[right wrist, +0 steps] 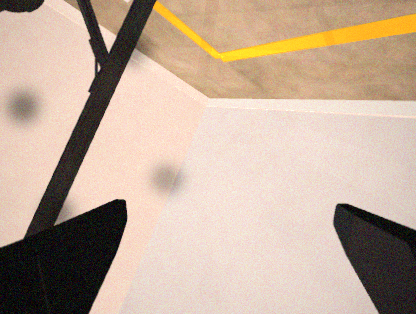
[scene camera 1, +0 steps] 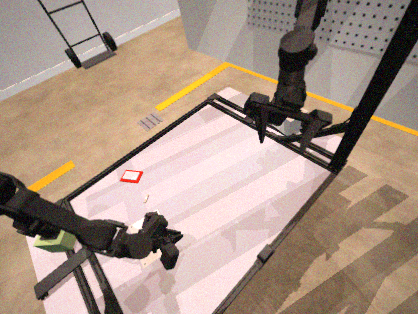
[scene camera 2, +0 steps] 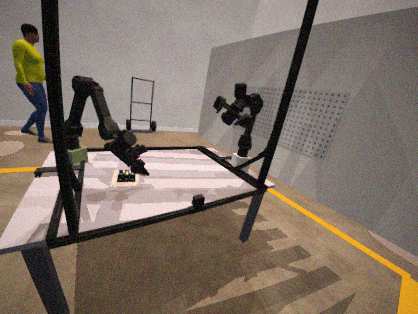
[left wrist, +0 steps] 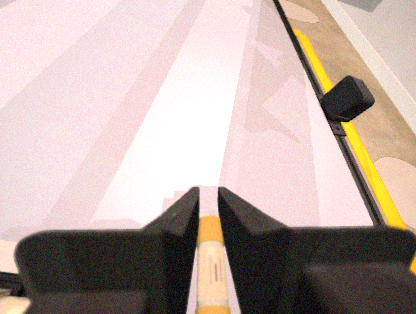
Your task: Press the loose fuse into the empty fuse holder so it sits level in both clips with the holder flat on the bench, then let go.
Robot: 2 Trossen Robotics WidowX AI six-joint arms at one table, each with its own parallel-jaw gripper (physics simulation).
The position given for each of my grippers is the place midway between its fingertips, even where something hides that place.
My right gripper (scene camera 1: 281,148) is open and holds nothing. Also in view: my left gripper (scene camera 1: 181,234).
My left gripper is seen too in the left wrist view (left wrist: 208,193). My right gripper shows as well in the right wrist view (right wrist: 230,211).
